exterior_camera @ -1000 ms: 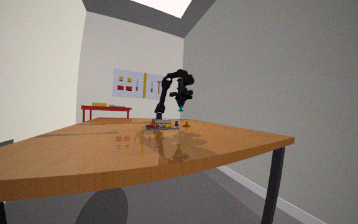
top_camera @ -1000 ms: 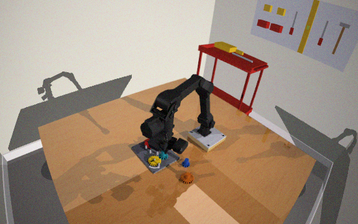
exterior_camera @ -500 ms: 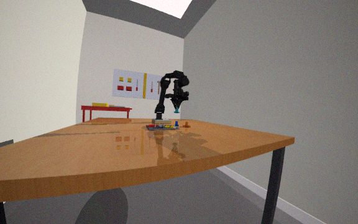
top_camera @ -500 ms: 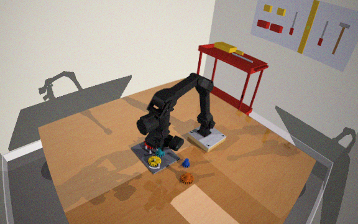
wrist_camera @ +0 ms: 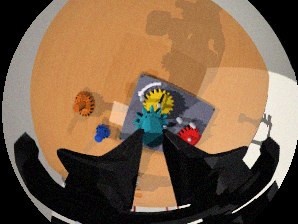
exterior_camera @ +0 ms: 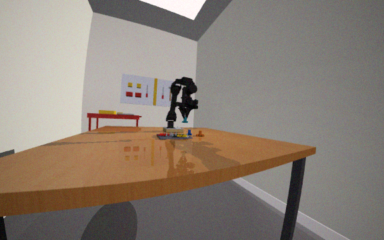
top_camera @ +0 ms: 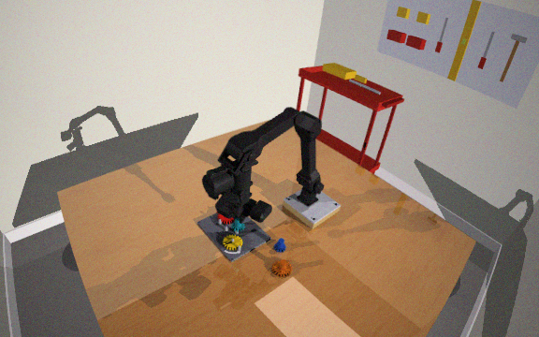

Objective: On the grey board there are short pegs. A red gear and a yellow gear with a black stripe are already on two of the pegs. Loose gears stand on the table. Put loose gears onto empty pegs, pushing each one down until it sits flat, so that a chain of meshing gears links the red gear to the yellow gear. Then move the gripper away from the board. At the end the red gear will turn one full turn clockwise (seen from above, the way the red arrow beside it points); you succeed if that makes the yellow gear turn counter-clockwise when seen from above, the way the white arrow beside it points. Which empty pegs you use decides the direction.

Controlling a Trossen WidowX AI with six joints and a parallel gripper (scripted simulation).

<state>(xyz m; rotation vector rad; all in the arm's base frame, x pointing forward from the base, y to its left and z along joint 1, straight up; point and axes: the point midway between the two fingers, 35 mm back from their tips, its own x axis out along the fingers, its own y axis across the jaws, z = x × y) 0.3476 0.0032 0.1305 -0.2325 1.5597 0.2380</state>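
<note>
Right now my gripper tip is 130 mm to the left of the red gear, 110 mm above it and 50 mm past it. From my gripper tip the other things lie so: orange gear (160 mm to the left, 110 mm below, 60 mm behind); then yellow gear (110 mm below, 20 mm to the right); then teal gear (10 mm below).
</note>
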